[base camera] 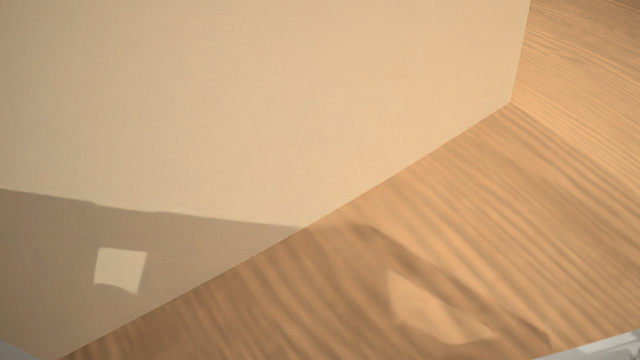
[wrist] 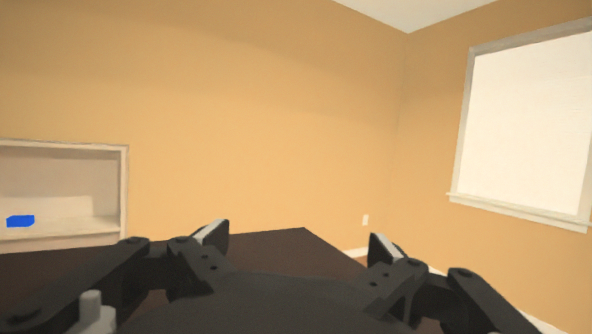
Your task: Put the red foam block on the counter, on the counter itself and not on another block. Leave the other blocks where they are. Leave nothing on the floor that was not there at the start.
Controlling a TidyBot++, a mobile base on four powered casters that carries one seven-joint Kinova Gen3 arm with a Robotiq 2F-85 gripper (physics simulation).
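Places are measured from the arm's base along level axes (x ahead, y left, z up), in metres.
Where they show: gripper, fingertip midpoint: (wrist: 297,241).
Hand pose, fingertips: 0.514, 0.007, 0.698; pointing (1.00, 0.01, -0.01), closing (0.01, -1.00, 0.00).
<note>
After its pixels a point has its place, as x, y, z.
My gripper (wrist: 297,241) @[0.514, 0.007, 0.698] is open, with no object between its fingers, over or near the dark counter top (wrist: 270,252) @[0.898, 0.073, 0.514] in the wrist view. The red foam block does not show in either view; the gripper's body hides part of the counter top. A blue block (wrist: 20,221) @[1.489, 1.458, 0.245] sits on a shelf of the pale shelf unit (wrist: 124,187) @[1.651, 1.000, 0.441] at the far left.
A tan wall (wrist: 260,125) @[2.382, 0.421, 0.876] rises behind the counter, with a bright window (wrist: 522,125) @[2.272, -1.526, 1.032] at the right. In the base camera view, a large beige panel (base camera: 280,110) @[0.365, 0.043, -0.235] stands close, above the wooden floor (base camera: 500,210) @[0.361, -0.198, -0.396]. Shadows fall across both.
</note>
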